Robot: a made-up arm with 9 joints. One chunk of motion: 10 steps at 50 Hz.
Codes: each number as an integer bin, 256 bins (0 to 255) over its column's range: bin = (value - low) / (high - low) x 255, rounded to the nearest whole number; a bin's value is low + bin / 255 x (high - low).
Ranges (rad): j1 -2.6..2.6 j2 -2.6..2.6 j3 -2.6..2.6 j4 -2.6..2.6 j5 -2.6..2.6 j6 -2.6..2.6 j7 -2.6..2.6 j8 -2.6..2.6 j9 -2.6..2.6
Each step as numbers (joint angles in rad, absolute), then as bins.
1 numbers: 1.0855 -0.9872 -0.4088 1.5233 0.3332 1.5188 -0.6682 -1.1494 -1.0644
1 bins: 181 79 107 202 144 202 95 71 75
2 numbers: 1.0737 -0.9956 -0.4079 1.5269 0.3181 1.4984 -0.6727 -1.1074 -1.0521
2 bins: 180 79 107 202 143 201 95 73 76
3 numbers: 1.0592 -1.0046 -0.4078 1.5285 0.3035 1.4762 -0.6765 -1.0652 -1.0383
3 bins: 179 78 108 202 142 200 94 75 77
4 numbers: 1.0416 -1.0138 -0.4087 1.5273 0.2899 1.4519 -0.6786 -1.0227 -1.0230
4 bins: 179 78 107 202 142 199 94 77 77
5 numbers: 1.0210 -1.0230 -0.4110 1.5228 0.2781 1.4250 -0.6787 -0.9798 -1.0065
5 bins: 178 77 107 202 141 197 94 79 78
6 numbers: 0.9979 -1.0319 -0.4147 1.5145 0.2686 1.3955 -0.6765 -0.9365 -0.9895
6 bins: 176 77 107 202 141 196 94 82 79
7 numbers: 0.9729 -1.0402 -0.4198 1.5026 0.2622 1.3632 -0.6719 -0.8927 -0.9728
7 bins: 175 76 107 201 140 194 95 84 80
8 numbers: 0.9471 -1.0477 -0.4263 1.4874 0.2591 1.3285 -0.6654 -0.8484 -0.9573
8 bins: 174 76 107 200 140 193 95 86 81
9 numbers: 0.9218 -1.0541 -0.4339 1.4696 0.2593 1.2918 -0.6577 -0.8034 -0.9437
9 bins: 173 76 106 200 140 191 95 88 81
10 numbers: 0.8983 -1.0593 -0.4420 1.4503 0.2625 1.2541 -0.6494 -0.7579 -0.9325
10 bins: 172 76 106 199 140 189 96 90 82
